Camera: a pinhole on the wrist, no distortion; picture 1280 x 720 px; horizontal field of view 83.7 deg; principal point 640.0 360.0 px. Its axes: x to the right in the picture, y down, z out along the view. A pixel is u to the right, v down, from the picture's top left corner.
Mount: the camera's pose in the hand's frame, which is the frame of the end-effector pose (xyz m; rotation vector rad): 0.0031 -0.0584 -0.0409 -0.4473 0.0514 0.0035
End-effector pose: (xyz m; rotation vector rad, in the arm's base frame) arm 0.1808 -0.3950 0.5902 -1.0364 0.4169 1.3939
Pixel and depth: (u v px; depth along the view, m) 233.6 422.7 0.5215
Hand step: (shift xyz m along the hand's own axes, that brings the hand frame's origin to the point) -0.2683 0.2107 0.4238
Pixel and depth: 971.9 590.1 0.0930
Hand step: 0.0504 0.0085 0.0277
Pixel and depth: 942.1 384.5 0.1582
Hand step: 0.0776 0.0144 0.0958
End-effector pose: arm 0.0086 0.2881 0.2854 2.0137 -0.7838 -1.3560
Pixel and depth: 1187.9 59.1 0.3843
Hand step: 0.3186 -0.0405 0.3602
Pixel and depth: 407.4 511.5 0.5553
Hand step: -0.1520 0.2893 0.4173
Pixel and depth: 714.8 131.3 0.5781
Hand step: 0.0945 0.0243 0.5565
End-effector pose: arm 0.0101 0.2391 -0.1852 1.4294 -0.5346 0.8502
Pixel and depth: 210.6 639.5 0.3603
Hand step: -0.1976 0.2262 0.2335
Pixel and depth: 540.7 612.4 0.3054
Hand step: -0.0259 0.1713 0.1896
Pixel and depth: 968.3 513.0 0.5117
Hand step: 0.2613 0.2598 0.3606
